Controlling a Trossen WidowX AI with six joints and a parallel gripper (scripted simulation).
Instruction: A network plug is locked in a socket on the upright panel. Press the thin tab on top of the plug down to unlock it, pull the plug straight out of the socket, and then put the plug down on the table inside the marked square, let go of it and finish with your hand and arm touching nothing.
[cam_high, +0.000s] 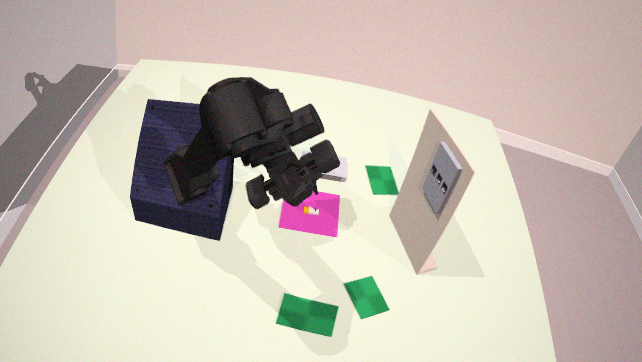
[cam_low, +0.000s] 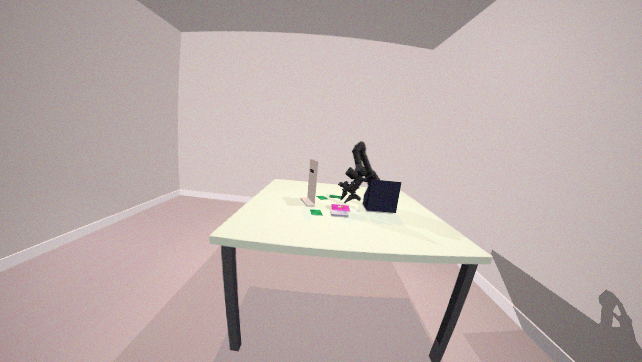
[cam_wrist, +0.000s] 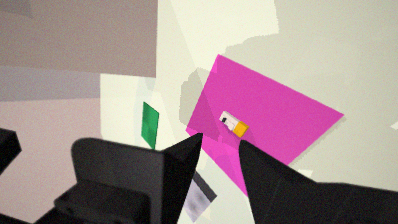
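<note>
The network plug is 30 mm below my gripper tip and 10 mm ahead of it. The rest, counted from my gripper tip: magenta square: 40 mm below, 10 mm ahead; upright panel: 220 mm ahead, 90 mm above, 80 mm to the right.
</note>
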